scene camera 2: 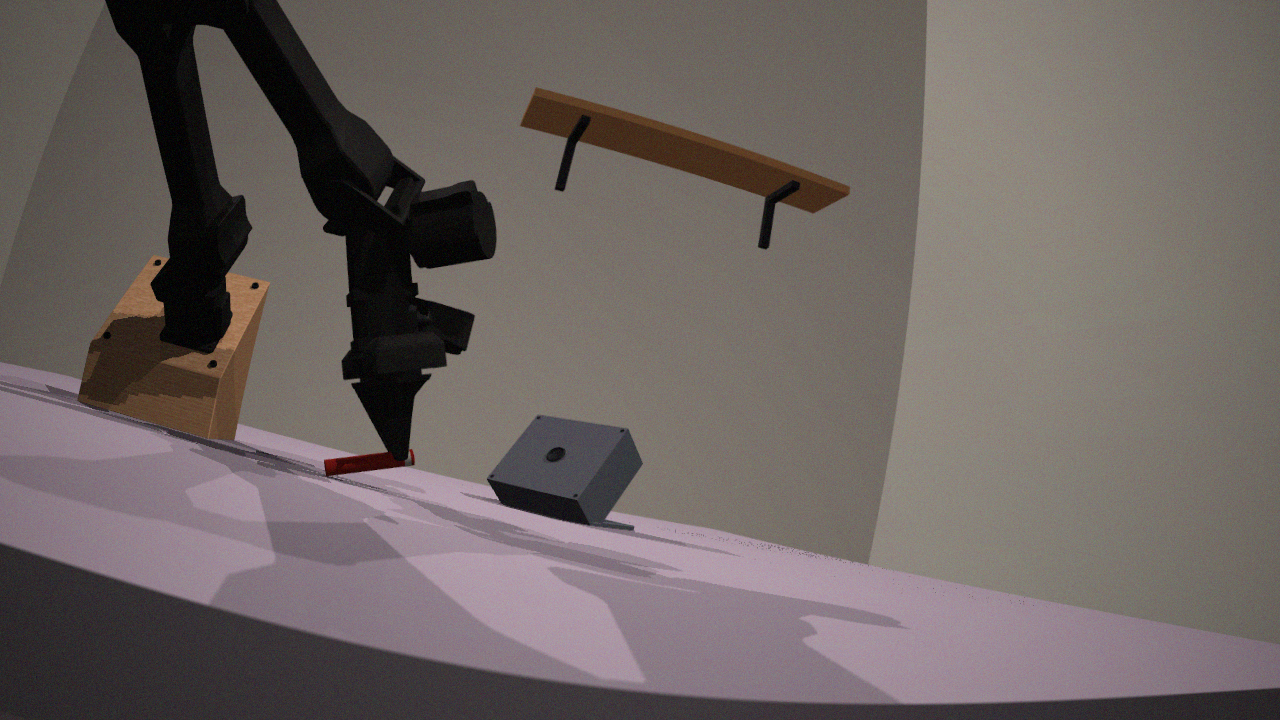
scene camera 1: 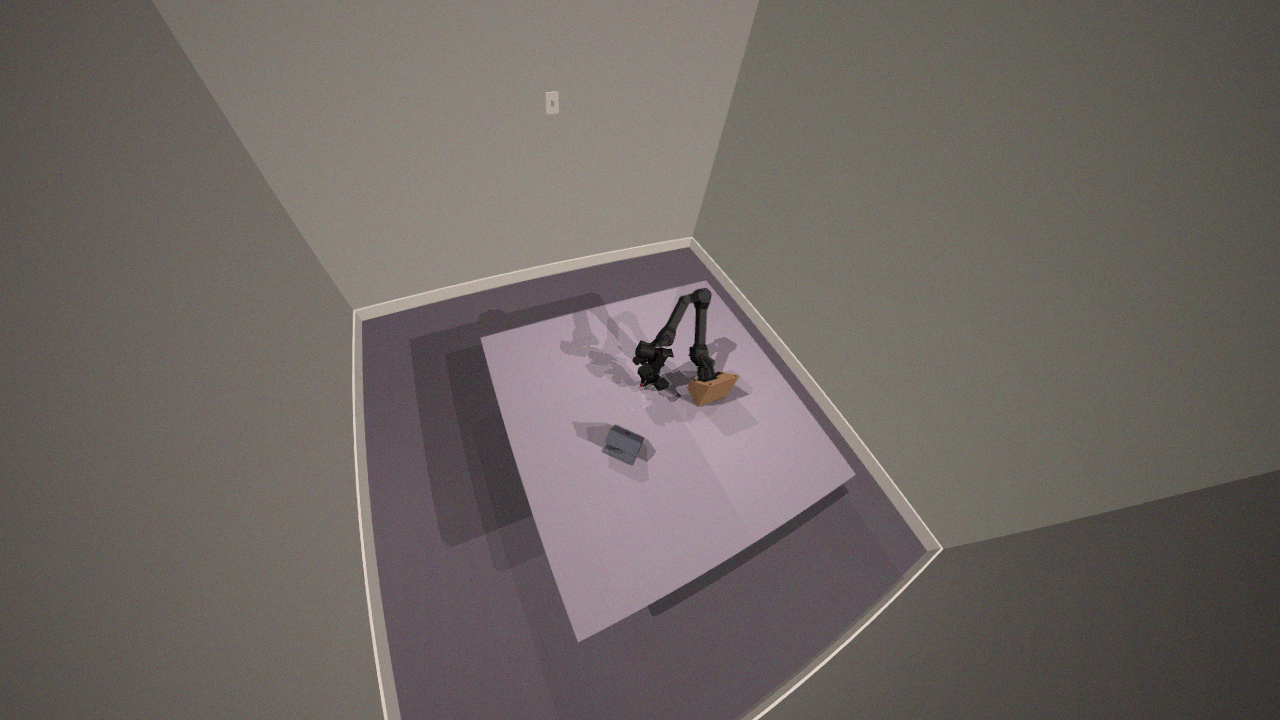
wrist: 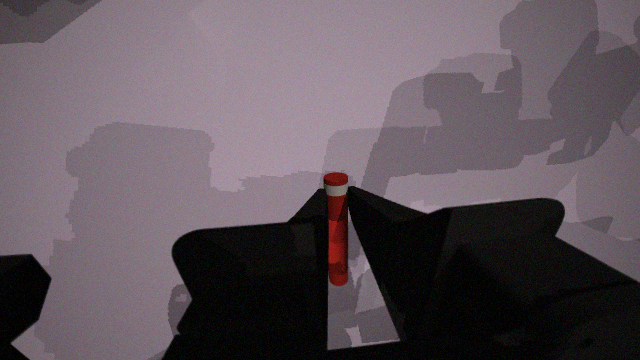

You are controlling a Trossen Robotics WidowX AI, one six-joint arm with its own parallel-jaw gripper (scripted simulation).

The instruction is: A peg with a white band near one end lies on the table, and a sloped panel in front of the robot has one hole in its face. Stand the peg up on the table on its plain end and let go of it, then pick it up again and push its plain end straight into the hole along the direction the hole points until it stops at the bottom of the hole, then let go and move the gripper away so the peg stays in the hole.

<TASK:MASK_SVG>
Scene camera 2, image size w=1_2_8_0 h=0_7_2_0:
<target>my gripper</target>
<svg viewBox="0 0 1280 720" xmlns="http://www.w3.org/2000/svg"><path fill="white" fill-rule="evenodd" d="M360 276L349 280L349 293L346 295L347 307L351 309L354 341L351 341L351 350L342 359L343 380L360 379L360 382L351 383L352 388L356 391L362 406L367 411L387 451L392 453L396 461L403 461L409 455L414 396L432 374L422 374L421 370L446 367L446 353L459 355L462 350L466 351L475 316L468 311L461 311L441 303L416 298L415 296L419 294L418 283L412 283L412 275L410 273L389 272Z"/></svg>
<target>red peg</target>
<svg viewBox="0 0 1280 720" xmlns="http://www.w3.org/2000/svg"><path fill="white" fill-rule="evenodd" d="M414 453L412 449L409 449L408 458L403 461L396 461L391 452L325 459L325 473L328 477L338 474L343 475L412 466L415 463Z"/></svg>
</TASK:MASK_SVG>
